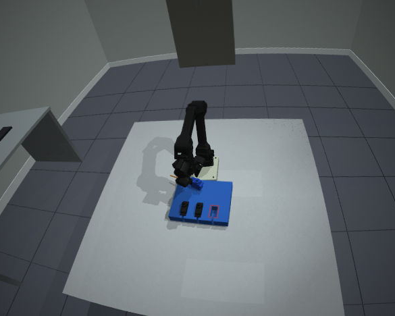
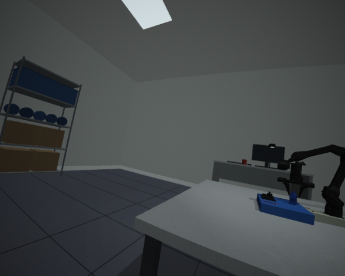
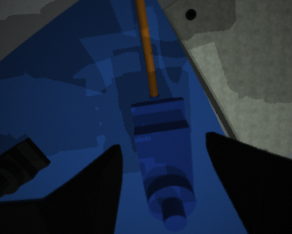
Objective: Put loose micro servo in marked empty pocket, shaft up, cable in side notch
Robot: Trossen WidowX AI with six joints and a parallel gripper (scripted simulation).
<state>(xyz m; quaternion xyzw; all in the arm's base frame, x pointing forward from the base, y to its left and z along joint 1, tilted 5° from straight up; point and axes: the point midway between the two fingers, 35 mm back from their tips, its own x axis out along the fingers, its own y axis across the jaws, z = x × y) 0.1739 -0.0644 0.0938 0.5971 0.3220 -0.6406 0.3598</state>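
Right now the blue deck is 7 cm below my gripper tip, 4 cm to the left of it and 4 cm ahead of it.
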